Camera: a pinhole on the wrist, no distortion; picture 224 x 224 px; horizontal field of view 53.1 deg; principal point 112.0 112.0 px. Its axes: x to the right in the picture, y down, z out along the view. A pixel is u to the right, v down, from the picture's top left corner.
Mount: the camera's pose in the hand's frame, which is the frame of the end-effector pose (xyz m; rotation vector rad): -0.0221 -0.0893 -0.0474 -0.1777 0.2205 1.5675
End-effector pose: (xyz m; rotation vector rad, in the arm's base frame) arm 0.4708 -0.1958 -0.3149 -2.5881 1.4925 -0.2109
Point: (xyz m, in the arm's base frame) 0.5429 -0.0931 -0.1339
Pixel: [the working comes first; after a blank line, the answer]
In the camera's frame: -0.0284 0.0195 -0.1217

behind the camera
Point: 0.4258 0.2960 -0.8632
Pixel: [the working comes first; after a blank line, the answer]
In the camera's frame: -0.1554 0.4696 0.5699

outside the picture
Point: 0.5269 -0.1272 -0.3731
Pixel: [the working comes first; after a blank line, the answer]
In the camera's frame: -0.0111 0.0156 0.1198

91.2 141.2
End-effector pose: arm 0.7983 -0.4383 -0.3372 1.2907 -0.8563 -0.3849
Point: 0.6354 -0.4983 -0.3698
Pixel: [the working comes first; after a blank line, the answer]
In the camera's frame: 0.0219 0.0583 0.2177

134.5 172.1
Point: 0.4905 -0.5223 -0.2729
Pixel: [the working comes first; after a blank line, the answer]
In the camera's frame: 0.1012 0.1060 0.3673

173.8 176.7
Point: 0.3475 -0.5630 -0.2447
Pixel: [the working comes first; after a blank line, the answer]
In the camera's frame: 0.1115 0.1644 0.5065

161.3 184.8
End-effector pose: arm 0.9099 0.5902 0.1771 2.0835 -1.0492 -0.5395
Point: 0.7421 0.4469 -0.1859
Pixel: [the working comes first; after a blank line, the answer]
In the camera's frame: -0.1565 -0.0443 0.4247

29.4 88.6
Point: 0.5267 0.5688 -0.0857
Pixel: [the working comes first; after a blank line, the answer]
In the camera's frame: -0.0271 0.1841 0.4738

99.2 199.1
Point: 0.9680 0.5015 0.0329
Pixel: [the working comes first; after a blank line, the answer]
In the camera's frame: -0.0507 -0.1300 0.1360

outside the picture
